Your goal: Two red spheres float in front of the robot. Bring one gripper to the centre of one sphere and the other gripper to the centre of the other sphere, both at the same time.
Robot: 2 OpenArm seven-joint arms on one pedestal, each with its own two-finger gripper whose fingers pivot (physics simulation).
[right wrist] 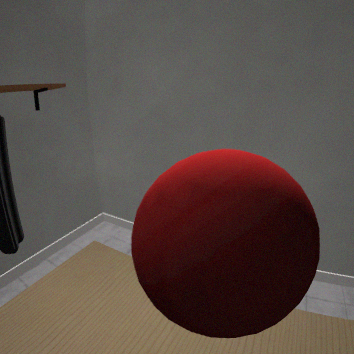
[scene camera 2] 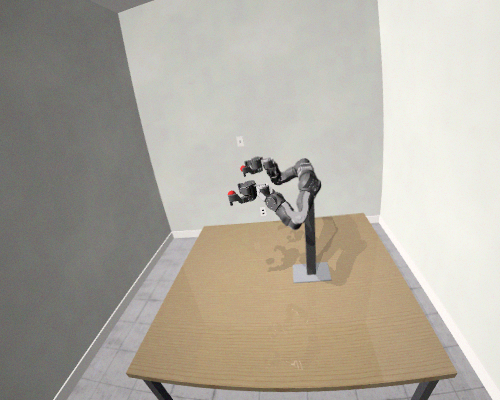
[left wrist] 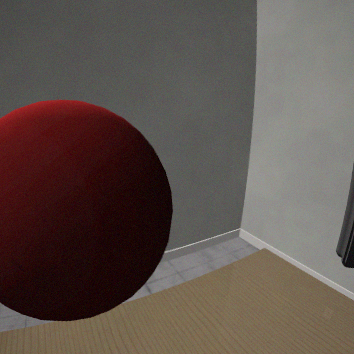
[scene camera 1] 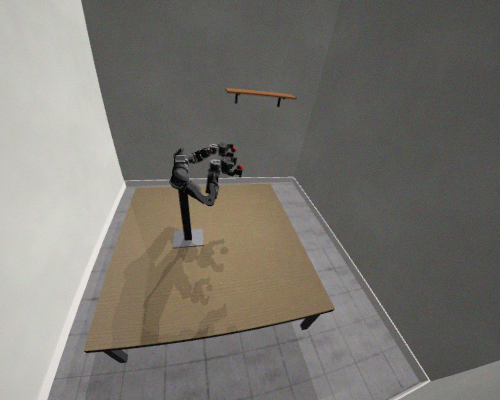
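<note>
One small red sphere (scene camera 1: 233,149) (scene camera 2: 231,193) is at the fingers of my open left gripper (scene camera 1: 232,150) (scene camera 2: 235,193). In the left wrist view this sphere (left wrist: 75,210) is large, cut off by the left edge, with one dark finger at the right edge. The other red sphere (scene camera 1: 240,167) (scene camera 2: 242,169) is at the fingers of my open right gripper (scene camera 1: 238,168) (scene camera 2: 244,168). In the right wrist view this sphere (right wrist: 225,245) is large, low and right of centre, with one dark finger at the left edge. How exactly each sphere is centred between the fingers is too small to tell.
The pedestal (scene camera 1: 185,215) (scene camera 2: 310,240) stands on a wooden table (scene camera 1: 260,260) (scene camera 2: 225,325) far below the grippers. A wooden shelf (scene camera 1: 260,93) (right wrist: 35,88) is fixed to a grey wall. The two forearms reach out side by side with a gap between the grippers.
</note>
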